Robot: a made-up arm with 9 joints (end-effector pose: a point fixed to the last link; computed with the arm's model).
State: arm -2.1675 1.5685 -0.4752 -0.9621 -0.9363 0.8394 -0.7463 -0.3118 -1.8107
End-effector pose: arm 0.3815 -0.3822 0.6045 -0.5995 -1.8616 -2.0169
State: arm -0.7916 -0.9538 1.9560 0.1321 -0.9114 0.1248 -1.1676 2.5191 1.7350
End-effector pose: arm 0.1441 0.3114 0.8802 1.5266 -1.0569 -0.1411
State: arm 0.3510 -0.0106 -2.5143 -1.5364 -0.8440 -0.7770 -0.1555 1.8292 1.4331
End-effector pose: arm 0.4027 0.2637 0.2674 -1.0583 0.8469 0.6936
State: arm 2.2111 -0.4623 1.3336 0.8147 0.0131 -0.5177 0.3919 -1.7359 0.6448
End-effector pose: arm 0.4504 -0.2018 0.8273 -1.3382 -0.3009 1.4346
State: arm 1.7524 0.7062 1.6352 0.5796 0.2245 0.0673 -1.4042 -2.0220 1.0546
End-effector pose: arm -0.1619 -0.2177 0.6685 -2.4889 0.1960 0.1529
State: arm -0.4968 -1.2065 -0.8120 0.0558 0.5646 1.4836 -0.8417 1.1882 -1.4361
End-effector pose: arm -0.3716 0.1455 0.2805 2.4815 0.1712 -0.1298
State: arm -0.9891 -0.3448 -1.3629 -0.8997 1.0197 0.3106 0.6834 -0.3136 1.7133
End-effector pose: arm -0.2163 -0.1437 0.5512 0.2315 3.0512 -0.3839
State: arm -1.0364 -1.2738 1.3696 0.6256 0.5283 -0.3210 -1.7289 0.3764 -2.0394
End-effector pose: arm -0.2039 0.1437 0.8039 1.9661 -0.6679 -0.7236
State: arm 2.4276 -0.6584 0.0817 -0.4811 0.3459 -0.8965 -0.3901 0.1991 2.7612
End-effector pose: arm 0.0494 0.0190 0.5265 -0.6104 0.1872 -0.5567
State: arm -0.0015 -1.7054 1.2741 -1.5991 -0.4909 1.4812 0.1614 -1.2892 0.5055
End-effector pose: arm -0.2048 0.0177 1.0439 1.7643 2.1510 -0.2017
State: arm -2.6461 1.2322 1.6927 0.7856 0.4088 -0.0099 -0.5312 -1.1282 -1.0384
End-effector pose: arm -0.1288 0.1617 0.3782 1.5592 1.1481 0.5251
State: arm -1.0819 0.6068 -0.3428 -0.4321 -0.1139 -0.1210 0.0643 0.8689 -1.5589
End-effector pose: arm 0.0777 -0.1367 0.5165 -0.5440 1.8076 -2.1554
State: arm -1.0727 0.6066 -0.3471 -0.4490 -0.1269 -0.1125 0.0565 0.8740 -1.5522
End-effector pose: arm 0.0767 -0.1404 0.5134 -0.5256 1.8292 -2.1860
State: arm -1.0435 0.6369 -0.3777 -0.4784 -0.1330 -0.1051 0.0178 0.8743 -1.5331
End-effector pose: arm 0.0687 -0.1455 0.5038 -0.5246 1.8629 -2.2796
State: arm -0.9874 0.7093 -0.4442 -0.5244 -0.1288 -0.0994 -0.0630 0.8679 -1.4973
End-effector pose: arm 0.0479 -0.1507 0.4873 0.5546 -1.8841 2.4282
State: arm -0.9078 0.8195 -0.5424 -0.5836 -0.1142 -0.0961 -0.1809 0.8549 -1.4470
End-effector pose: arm 0.0104 -0.1515 0.4707 0.5674 -1.6573 2.3005
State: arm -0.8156 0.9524 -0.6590 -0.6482 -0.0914 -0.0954 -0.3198 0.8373 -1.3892
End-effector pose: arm -0.0395 -0.1414 0.4638 0.6265 -1.4165 2.1343
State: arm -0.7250 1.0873 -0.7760 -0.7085 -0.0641 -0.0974 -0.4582 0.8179 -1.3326
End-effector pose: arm -0.0889 -0.1187 0.4721 0.7197 -1.2064 1.9540
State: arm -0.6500 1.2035 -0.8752 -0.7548 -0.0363 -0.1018 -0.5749 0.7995 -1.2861
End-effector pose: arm -0.1243 -0.0905 0.4907 0.8203 -1.0531 1.7946
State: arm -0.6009 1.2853 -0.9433 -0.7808 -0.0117 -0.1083 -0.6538 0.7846 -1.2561
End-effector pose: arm -0.1421 -0.0679 0.5091 0.9026 -0.9631 1.6871
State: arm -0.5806 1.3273 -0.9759 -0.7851 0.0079 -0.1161 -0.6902 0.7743 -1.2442
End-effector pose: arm -0.1464 -0.0571 0.5191 0.9542 -0.9284 1.6451
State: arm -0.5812 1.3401 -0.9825 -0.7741 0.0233 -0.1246 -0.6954 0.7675 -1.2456
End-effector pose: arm -0.1435 -0.0559 0.5211 0.9816 -0.9292 1.6522
